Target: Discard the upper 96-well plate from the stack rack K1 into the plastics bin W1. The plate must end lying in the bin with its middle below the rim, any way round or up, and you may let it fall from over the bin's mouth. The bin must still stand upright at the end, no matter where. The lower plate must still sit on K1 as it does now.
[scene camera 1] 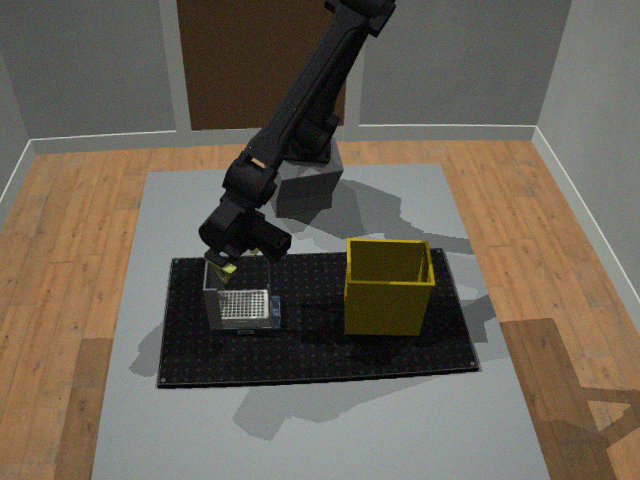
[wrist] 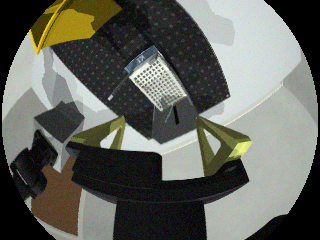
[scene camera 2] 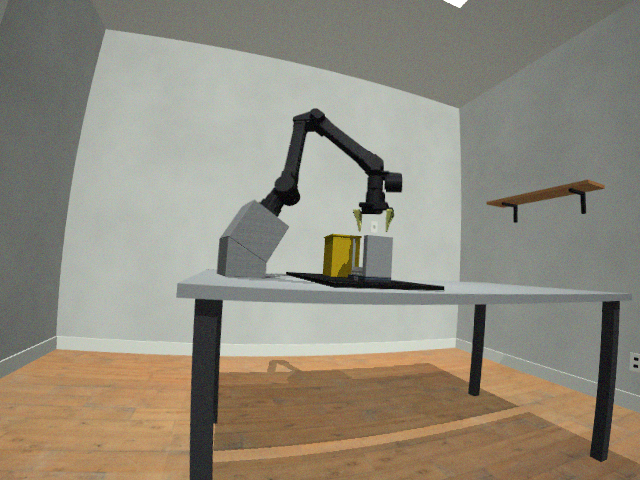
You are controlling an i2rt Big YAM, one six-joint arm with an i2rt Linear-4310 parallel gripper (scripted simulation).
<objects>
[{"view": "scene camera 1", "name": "gripper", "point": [238,267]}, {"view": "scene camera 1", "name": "yellow plastics bin W1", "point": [387,289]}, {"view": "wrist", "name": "gripper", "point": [160,119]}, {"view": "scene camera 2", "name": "gripper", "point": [372,231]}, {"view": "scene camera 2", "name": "yellow plastics bin W1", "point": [338,248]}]
</objects>
